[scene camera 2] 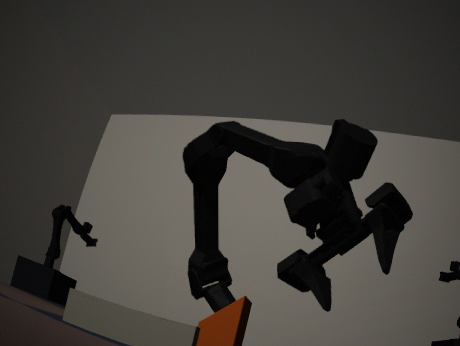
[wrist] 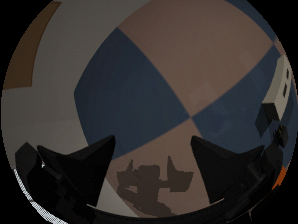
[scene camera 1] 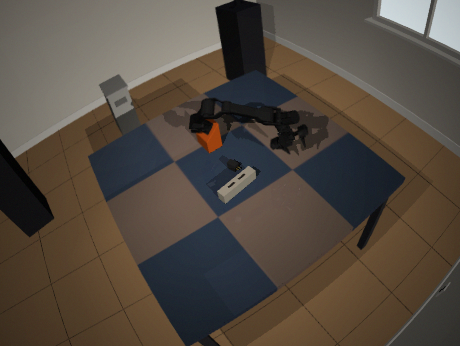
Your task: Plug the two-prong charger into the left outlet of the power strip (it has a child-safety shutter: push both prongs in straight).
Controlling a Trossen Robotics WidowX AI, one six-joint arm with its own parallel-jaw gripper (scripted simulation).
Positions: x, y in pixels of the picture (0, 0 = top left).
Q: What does my gripper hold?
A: Nothing.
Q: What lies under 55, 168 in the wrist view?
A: My gripper.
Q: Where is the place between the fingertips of my gripper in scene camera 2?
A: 356, 292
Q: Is my gripper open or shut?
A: Open.
